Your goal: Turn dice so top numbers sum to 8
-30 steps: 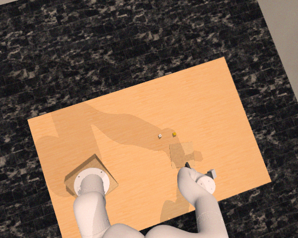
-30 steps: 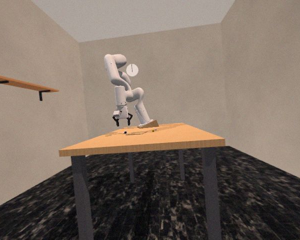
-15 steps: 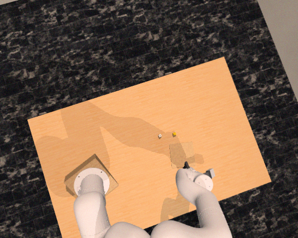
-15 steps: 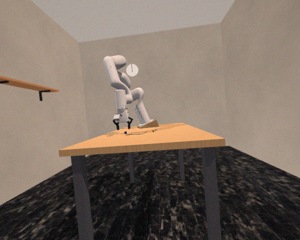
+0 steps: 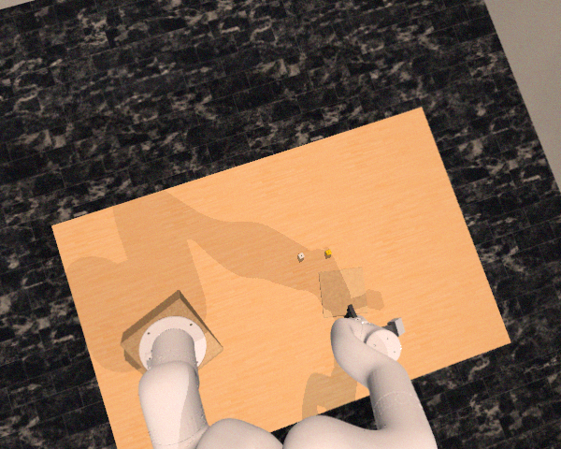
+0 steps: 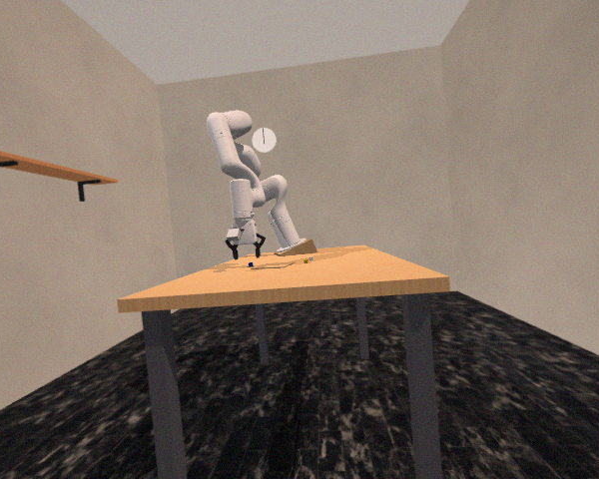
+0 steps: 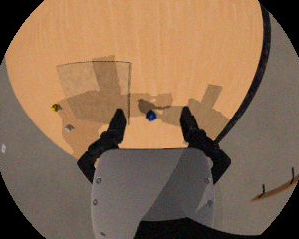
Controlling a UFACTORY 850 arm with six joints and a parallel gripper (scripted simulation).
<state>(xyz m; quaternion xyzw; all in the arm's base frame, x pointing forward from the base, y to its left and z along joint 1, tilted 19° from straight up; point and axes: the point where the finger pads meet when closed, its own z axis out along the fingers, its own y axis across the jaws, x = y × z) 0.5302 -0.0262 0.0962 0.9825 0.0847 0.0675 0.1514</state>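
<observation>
The blue die is 40 mm below my hand and 30 mm behind it. Round my hand: white die 250 mm to the left, 110 mm behind, 40 mm below; tan mat 110 mm to the left, 40 mm below; yellow die 240 mm to the left, 40 mm below, 30 mm behind.
</observation>
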